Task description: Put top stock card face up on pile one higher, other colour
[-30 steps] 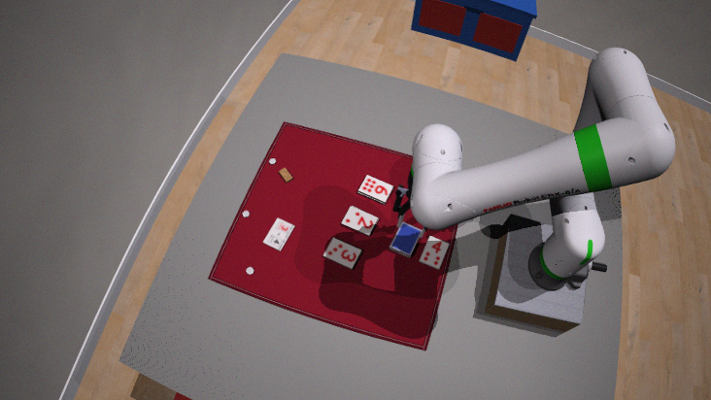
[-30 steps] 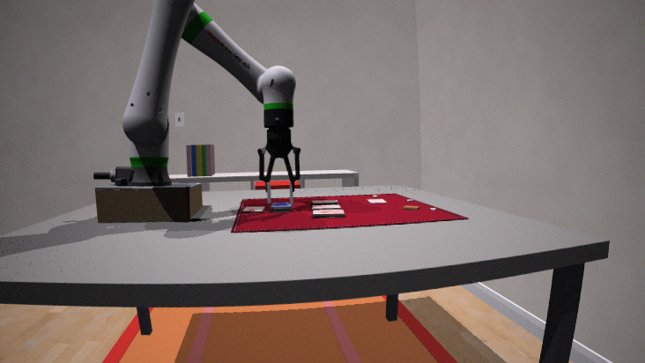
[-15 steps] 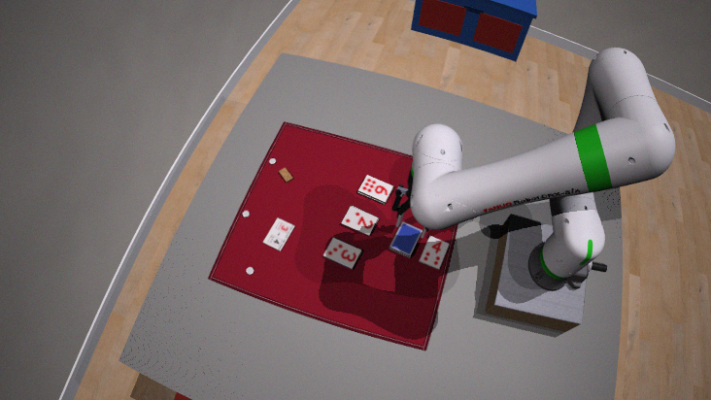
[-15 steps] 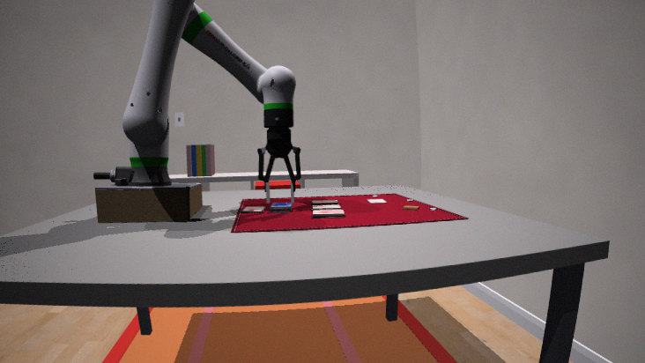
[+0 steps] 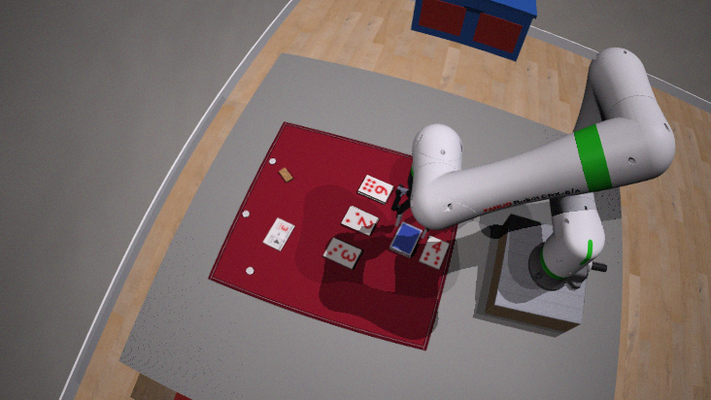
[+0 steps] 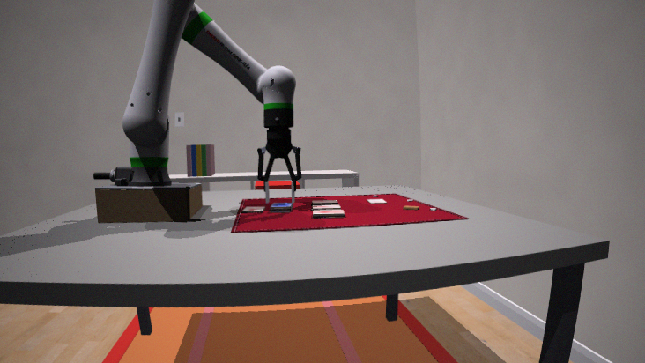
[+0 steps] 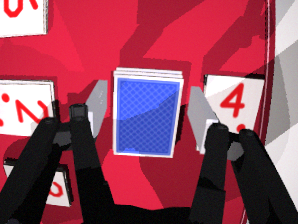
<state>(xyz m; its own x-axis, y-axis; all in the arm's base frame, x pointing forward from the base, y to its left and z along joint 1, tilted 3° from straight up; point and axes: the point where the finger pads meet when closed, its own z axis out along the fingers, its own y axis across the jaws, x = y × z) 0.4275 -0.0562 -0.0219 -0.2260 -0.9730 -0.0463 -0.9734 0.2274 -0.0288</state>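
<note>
Right now my hand is 4 cm above the black 5 card, 3 cm to the right of it and 1 cm short of it. Also, from my hand: red card cloth: 18 cm ahead, 7 cm below, 2 cm to the left; then brown block: 40 cm ahead, 10 cm to the right, 5 cm below.
</note>
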